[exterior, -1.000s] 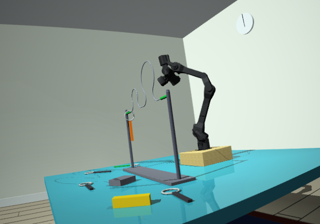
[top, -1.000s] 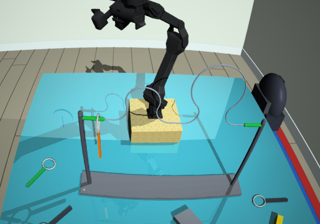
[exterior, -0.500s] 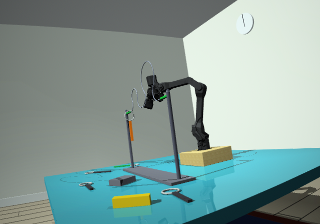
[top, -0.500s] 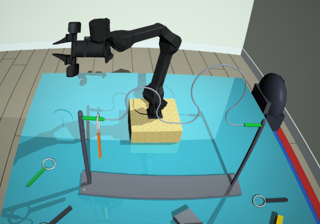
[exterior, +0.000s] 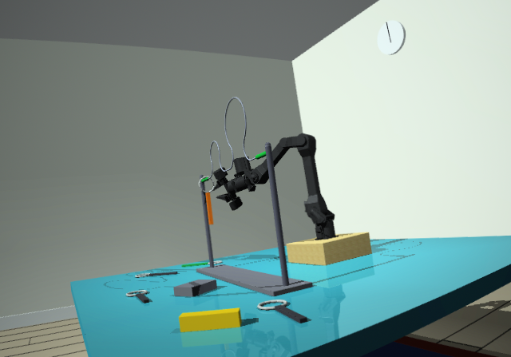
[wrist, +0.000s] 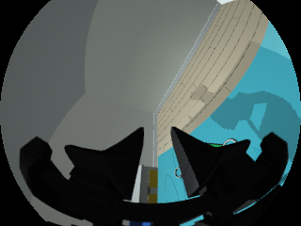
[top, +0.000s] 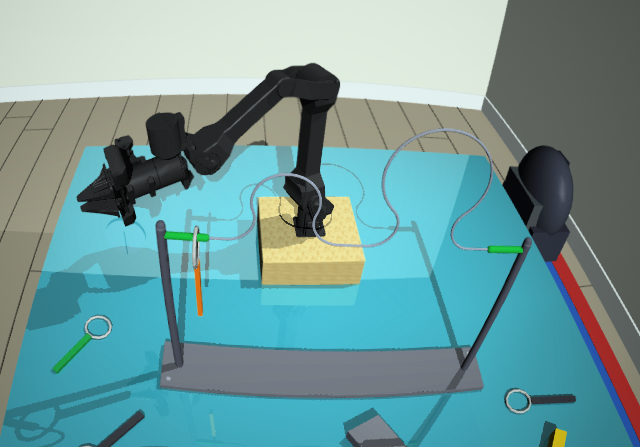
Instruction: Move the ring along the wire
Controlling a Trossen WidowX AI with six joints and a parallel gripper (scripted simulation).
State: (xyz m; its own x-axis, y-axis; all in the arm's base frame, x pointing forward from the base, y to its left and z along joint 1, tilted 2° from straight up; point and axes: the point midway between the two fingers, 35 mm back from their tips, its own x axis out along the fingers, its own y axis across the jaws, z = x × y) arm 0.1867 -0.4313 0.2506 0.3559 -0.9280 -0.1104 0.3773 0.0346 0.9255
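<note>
The ring with orange handle lies 22 cm to the left of my gripper tip, 13 cm ahead of it and 2 cm below it. From my gripper tip the other things lie so: grey block 52 cm to the left, 34 cm ahead, 29 cm below; yellow block 87 cm to the left, 45 cm ahead, 29 cm below.
</note>
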